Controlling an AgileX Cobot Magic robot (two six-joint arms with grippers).
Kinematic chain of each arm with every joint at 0, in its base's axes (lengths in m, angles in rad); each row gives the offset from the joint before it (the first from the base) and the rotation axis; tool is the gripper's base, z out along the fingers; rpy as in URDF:
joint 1: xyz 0 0 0.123 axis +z
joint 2: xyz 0 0 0 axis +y
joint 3: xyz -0.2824 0 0.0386 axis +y
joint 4: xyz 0.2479 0 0.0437 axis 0.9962 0 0.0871
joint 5: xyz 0 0 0 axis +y
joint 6: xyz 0.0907 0 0.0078 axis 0.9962 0 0.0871
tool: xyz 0 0 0 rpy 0 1.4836 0
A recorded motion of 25 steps. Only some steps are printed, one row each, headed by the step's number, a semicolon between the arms.
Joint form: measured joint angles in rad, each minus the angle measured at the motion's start. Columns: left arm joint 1, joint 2, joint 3, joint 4, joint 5, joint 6; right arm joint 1, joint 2, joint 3, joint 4, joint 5, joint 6.
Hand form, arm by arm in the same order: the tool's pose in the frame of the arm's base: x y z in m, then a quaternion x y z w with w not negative. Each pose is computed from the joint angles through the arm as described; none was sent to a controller.
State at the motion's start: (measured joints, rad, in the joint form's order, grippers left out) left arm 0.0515 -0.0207 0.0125 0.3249 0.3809 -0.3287; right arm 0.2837 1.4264 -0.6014 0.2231 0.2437 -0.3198
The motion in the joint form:
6: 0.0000 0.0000 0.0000 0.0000 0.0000 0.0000; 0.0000 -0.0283 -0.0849 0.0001 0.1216 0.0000
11: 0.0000 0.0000 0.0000 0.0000 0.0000 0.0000; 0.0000 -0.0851 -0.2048 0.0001 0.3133 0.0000
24: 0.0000 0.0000 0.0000 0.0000 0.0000 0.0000; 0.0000 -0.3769 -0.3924 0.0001 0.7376 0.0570
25: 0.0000 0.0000 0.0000 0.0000 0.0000 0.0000; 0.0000 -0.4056 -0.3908 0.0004 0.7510 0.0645
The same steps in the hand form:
6: 0.0509 0.0135 0.1775 -0.06663 0.79164 0.05508 0.60484; 0.2438 0.0786 0.2035 -0.19869 0.93537 0.06276 0.28578
11: 0.0509 0.0135 0.1775 -0.06663 0.79164 0.05508 0.60484; 0.2448 0.0825 0.2421 -0.21262 0.93324 0.07790 0.27890
24: 0.0509 0.0135 0.1775 -0.06663 0.79164 0.05508 0.60484; 0.1831 0.0708 0.3447 -0.22583 0.91943 0.11023 0.30250
25: 0.0509 0.0135 0.1775 -0.06663 0.79164 0.05508 0.60484; 0.1759 0.0689 0.3490 -0.22387 0.91766 0.11220 0.30854

